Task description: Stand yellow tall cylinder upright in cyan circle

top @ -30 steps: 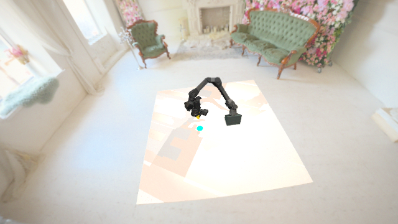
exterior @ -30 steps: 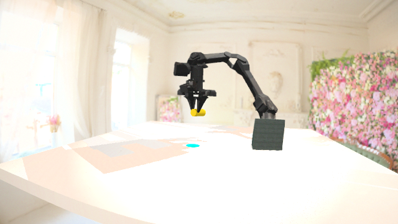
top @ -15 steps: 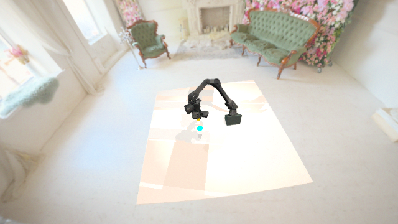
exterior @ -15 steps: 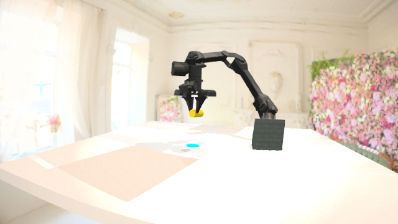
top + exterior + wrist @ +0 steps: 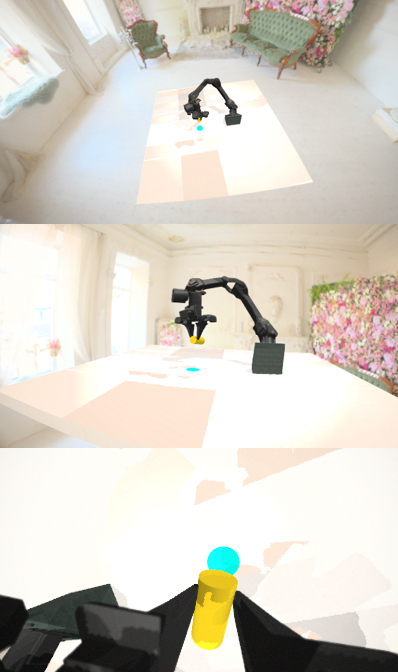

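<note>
Right now my gripper tip is 10 mm short of the cyan circle, 10 mm to the left of it and 130 mm above it. From my gripper tip the other things lie so: yellow tall cylinder (10 mm behind, 20 mm to the right).
</note>
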